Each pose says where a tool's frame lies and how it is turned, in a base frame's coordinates. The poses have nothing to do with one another.
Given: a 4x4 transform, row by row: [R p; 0 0 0 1], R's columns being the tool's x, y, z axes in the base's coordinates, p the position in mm. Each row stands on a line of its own.
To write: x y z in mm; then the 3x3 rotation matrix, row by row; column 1 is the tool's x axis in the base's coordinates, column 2 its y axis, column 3 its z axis. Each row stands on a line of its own. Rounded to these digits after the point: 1 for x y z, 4 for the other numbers.
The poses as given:
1:
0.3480 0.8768 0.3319 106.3
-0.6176 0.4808 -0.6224 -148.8
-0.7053 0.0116 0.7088 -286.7
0 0 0 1
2:
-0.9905 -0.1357 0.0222 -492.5
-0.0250 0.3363 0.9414 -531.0
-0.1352 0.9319 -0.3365 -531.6
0 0 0 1
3:
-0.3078 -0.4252 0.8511 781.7
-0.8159 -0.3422 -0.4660 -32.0
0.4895 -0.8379 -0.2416 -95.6
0 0 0 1
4:
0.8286 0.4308 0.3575 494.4
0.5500 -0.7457 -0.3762 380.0
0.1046 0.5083 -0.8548 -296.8
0 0 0 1
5:
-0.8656 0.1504 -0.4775 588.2
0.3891 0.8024 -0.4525 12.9
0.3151 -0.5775 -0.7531 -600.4
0 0 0 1
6:
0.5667 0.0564 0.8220 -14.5
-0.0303 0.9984 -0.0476 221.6
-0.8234 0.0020 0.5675 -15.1
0 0 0 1
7:
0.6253 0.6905 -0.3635 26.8
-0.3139 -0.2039 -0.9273 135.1
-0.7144 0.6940 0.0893 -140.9
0 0 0 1
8:
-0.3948 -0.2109 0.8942 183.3
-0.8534 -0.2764 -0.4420 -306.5
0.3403 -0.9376 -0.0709 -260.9
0 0 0 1
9:
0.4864 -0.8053 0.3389 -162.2
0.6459 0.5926 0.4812 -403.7
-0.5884 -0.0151 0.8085 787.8
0 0 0 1
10:
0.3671 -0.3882 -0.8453 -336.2
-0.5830 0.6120 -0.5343 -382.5
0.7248 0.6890 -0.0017 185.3
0 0 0 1
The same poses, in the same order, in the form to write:
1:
106.3 -148.8 -286.7
0.3480 0.8768 0.3319
-0.6176 0.4808 -0.6224
-0.7053 0.0116 0.7088

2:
-492.5 -531.0 -531.6
-0.9905 -0.1357 0.0222
-0.0250 0.3363 0.9414
-0.1352 0.9319 -0.3365

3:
781.7 -32.0 -95.6
-0.3078 -0.4252 0.8511
-0.8159 -0.3422 -0.4660
0.4895 -0.8379 -0.2416

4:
494.4 380.0 -296.8
0.8286 0.4308 0.3575
0.5500 -0.7457 -0.3762
0.1046 0.5083 -0.8548

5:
588.2 12.9 -600.4
-0.8656 0.1504 -0.4775
0.3891 0.8024 -0.4525
0.3151 -0.5775 -0.7531

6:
-14.5 221.6 -15.1
0.5667 0.0564 0.8220
-0.0303 0.9984 -0.0476
-0.8234 0.0020 0.5675

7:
26.8 135.1 -140.9
0.6253 0.6905 -0.3635
-0.3139 -0.2039 -0.9273
-0.7144 0.6940 0.0893

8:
183.3 -306.5 -260.9
-0.3948 -0.2109 0.8942
-0.8534 -0.2764 -0.4420
0.3403 -0.9376 -0.0709

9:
-162.2 -403.7 787.8
0.4864 -0.8053 0.3389
0.6459 0.5926 0.4812
-0.5884 -0.0151 0.8085

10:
-336.2 -382.5 185.3
0.3671 -0.3882 -0.8453
-0.5830 0.6120 -0.5343
0.7248 0.6890 -0.0017

